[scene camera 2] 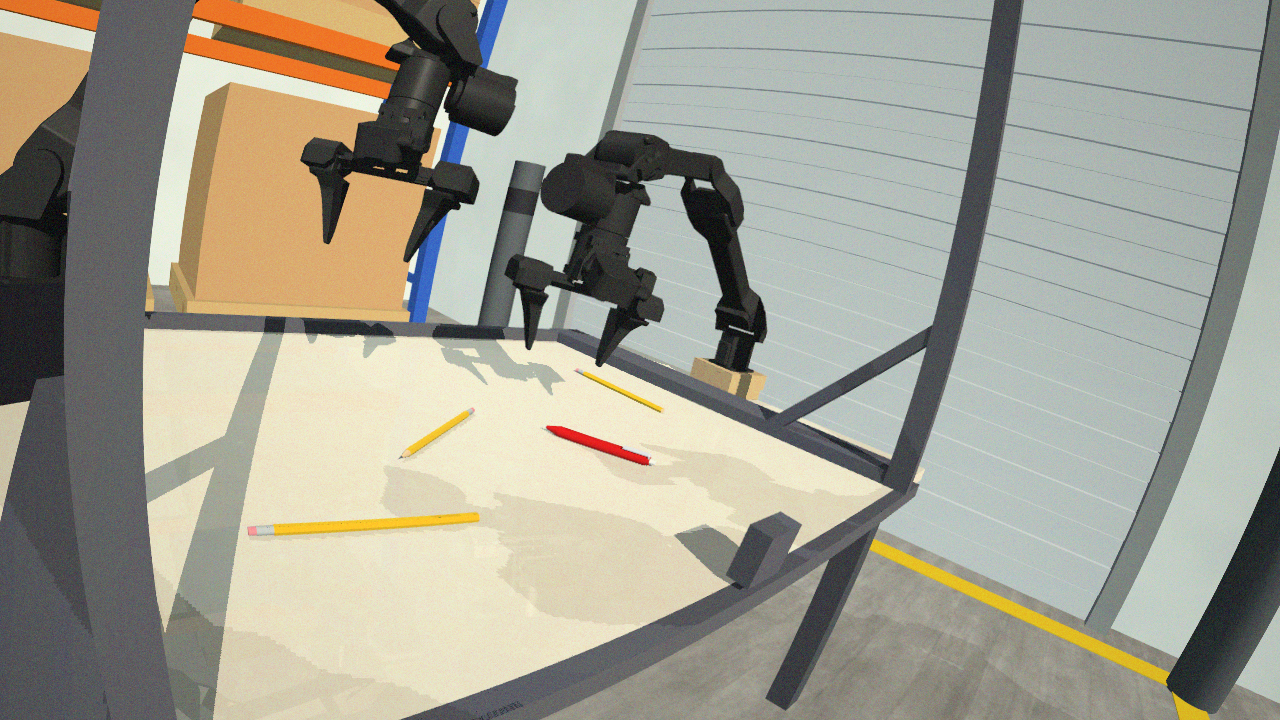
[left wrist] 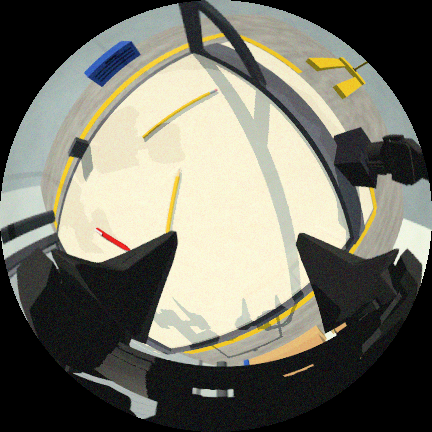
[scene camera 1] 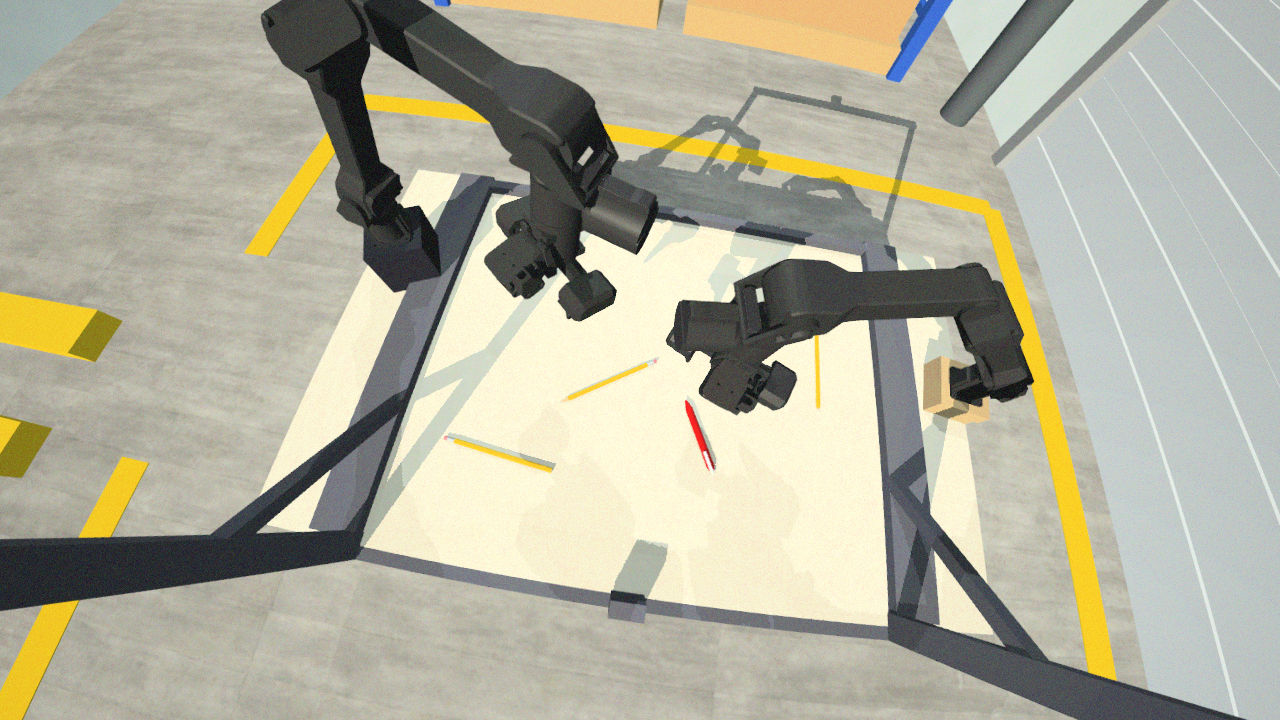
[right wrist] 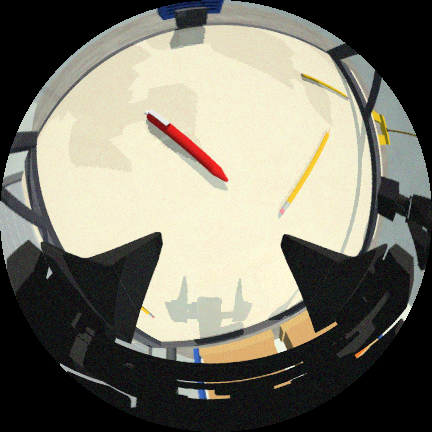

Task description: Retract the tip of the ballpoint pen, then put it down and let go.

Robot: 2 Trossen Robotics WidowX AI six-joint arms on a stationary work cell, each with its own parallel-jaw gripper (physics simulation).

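Places are measured from the left arm's base along level axes (x ahead, y left, z up), in centimetres.
Pixels of known places: left gripper, fingertip midpoint: point(scene camera 2: 364, 252) point(left wrist: 240, 238) point(scene camera 1: 551, 294); right gripper, fingertip midpoint: point(scene camera 2: 563, 357) point(right wrist: 224, 240); left arm's base, origin of the base link: point(scene camera 2: 29, 276) point(left wrist: 370, 157) point(scene camera 1: 392, 231) point(right wrist: 396, 201); right arm's base, origin of the base link: point(scene camera 2: 731, 366) point(scene camera 1: 965, 386).
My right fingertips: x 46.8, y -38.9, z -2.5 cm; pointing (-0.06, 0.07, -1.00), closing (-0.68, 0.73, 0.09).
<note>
For each thing: its top centre in the pictures, then the offset to it from my right fingertips. Level surfaces: height alone.
- red ballpoint pen, middle of its top: point(right wrist: 184, 140) point(scene camera 2: 600, 436) point(scene camera 1: 699, 434) point(left wrist: 108, 239) dz -6.6, dx -3.3, dy -7.6 cm
- cream table top, its level: dz -8.2 cm
- yellow pencil, middle of its top: point(scene camera 2: 440, 426) point(right wrist: 314, 163) point(scene camera 1: 608, 380) point(left wrist: 168, 215) dz -7.3, dx -15.7, dy +5.8 cm
- dark block, middle of its top: point(scene camera 2: 775, 522) point(scene camera 1: 627, 610) point(left wrist: 71, 146) dz -2.5, dx -21.9, dy -28.5 cm
The red ballpoint pen point(scene camera 1: 698, 431) point(scene camera 2: 595, 444) point(left wrist: 114, 240) point(right wrist: 192, 148) lies flat on the cream table top point(scene camera 1: 787, 564). Its white clip end points toward the near edge in scene camera 1. A small pale point shows at its tapered end in scene camera 2. My right gripper point(scene camera 2: 563, 356) point(right wrist: 224, 240) is open and empty, above the table beyond the pen's tapered end. My left gripper point(scene camera 2: 367, 251) point(left wrist: 240, 238) is open and empty, higher up and farther left. In the left wrist view, a finger covers the pen's tapered end. Both grippers' fingertips are hidden in scene camera 1.
A yellow pencil point(scene camera 1: 610, 380) point(scene camera 2: 436, 433) point(right wrist: 307, 169) lies left of the pen in scene camera 1. Another pencil point(scene camera 1: 501, 454) point(scene camera 2: 366, 523) lies farther left, a third point(scene camera 1: 817, 371) point(scene camera 2: 617, 390) at the right. A dark block point(scene camera 1: 627, 605) point(scene camera 2: 763, 549) stands at the near edge.
</note>
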